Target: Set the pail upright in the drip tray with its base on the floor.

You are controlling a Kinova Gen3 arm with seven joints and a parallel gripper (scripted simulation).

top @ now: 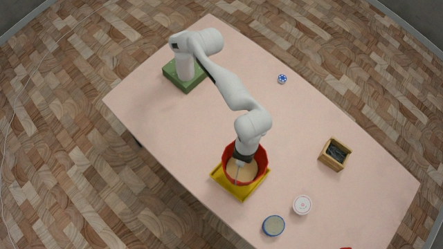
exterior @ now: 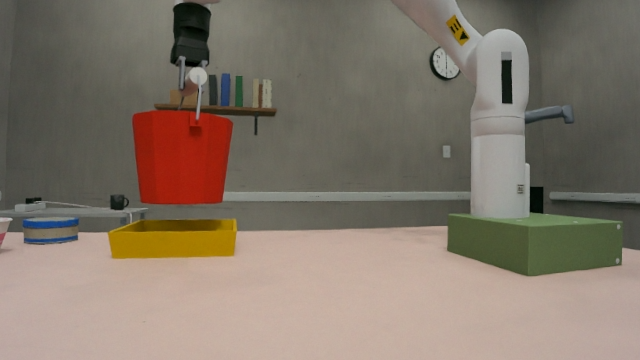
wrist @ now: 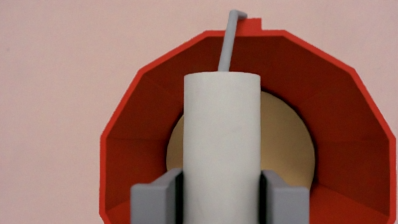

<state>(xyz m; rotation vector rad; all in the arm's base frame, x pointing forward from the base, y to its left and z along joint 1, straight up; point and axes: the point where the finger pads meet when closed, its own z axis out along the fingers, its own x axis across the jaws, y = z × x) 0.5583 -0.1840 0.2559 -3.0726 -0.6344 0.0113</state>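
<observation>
Now: the red pail 100 mm below my hand and 10 mm ahead of it. From my hand the other things lie so: yellow drip tray: 320 mm below, 10 mm to the left, 10 mm ahead; wooden box: 420 mm to the left, 320 mm ahead, 290 mm below.
</observation>
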